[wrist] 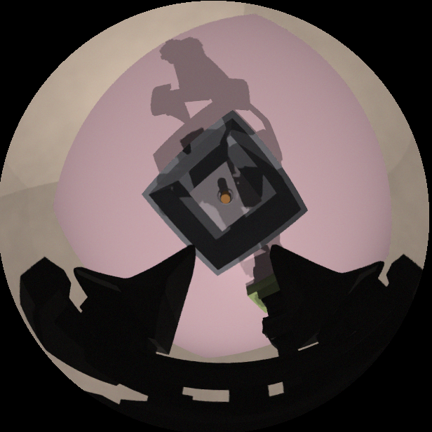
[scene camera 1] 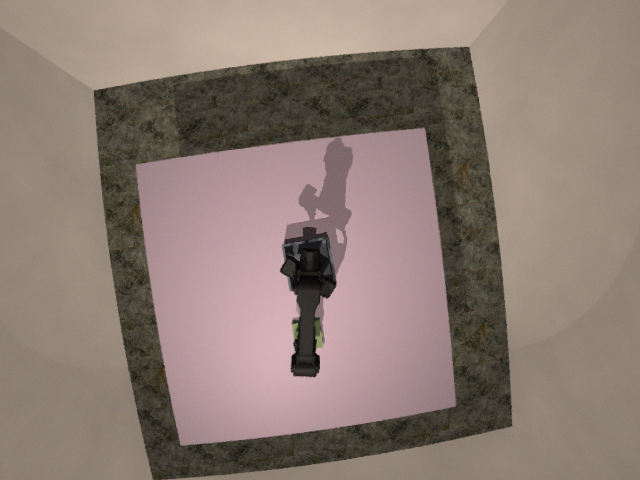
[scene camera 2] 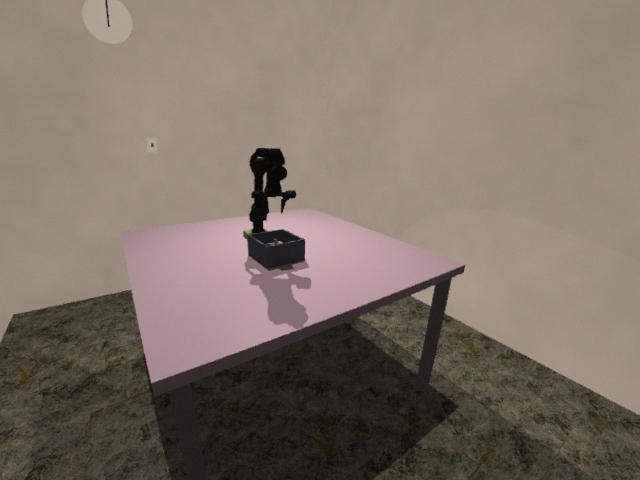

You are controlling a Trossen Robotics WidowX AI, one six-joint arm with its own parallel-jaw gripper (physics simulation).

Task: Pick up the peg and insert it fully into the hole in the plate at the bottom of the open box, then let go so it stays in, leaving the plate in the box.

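Places are measured from the arm's base along level axes (x right, y ahead, z up), in millimetres.
Where they show: gripper, fingertip midpoint: [scene camera 2: 274,213]; arm's base at its link origin: [scene camera 2: 258,230].
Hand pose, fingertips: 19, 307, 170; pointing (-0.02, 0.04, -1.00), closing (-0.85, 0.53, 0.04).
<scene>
Things, the pixels of their centre, and the offset from my fingertips, as dx, dy, dz. Level surfaces: height alone.
- peg at the middle of its body: [scene camera 2: 276,247] +5, +21, -153
- dark grey open box at the middle of its body: [scene camera 1: 309,263] [scene camera 2: 275,247] +5, +21, -152
- pink table at its surface level: dz -201
The peg [scene camera 2: 276,241] [wrist: 225,198], with an orange top, stands upright in the round hole of the light grey plate [wrist: 216,215]. Its upper part sticks up above the plate; how deep it sits is hidden. The plate lies at the bottom of the dark grey open box [scene camera 1: 292,248] [scene camera 2: 287,253] [wrist: 180,234]. My gripper [scene camera 2: 273,209] [wrist: 233,250] is open and empty, pointing down above the box rim, apart from the peg. In scene camera 1 the arm covers much of the box and hides the peg.
The box stands on the pink table [scene camera 1: 227,310] [scene camera 2: 206,289] [wrist: 330,165]. The arm's green base plate [scene camera 1: 319,338] [scene camera 2: 248,233] [wrist: 258,301] is beside it. The box's four walls rise around the plate. The arm's shadow falls on the table and into the box.
</scene>
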